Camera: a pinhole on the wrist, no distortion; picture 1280 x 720 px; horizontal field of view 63.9 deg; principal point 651.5 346.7 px. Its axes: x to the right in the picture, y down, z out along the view. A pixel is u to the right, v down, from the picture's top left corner.
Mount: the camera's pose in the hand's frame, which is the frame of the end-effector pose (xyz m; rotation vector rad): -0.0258 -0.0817 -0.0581 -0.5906 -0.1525 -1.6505
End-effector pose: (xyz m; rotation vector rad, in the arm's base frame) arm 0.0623 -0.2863 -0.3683 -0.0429 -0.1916 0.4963
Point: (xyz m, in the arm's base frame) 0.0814 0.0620 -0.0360
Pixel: 370 539
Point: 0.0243 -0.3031 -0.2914
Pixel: 622 23
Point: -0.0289 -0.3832 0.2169
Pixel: 1225 72
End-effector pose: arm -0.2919 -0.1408 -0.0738 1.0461 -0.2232 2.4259
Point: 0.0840 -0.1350 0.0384
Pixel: outside the picture
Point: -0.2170 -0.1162 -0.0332
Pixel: 937 225
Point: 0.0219 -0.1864 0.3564
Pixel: 1181 341
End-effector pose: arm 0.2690 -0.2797 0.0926 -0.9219 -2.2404 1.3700
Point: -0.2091 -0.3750 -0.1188
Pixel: 928 659
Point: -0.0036 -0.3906 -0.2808
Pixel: 571 333
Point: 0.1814 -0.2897 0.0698
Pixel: 609 583
